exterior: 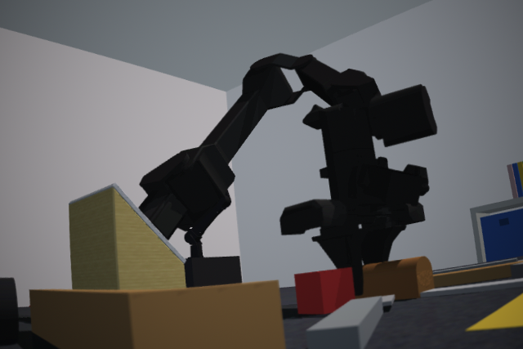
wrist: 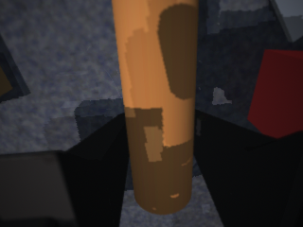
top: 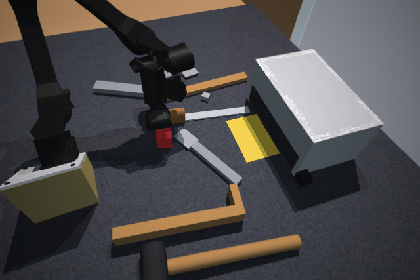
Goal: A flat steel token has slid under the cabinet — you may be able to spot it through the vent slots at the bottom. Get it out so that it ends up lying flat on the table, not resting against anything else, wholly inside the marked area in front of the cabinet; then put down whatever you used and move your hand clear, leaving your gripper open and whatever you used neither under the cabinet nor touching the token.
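Right now my gripper tip is 16 cm short of the small grey cube and 5 cm to the right of it. Round my gripper tip: grey bar (8 cm behind, 16 cm to the left); wooden strip (18 cm ahead, 9 cm to the left); red cube (8 cm to the right, 1 cm above).
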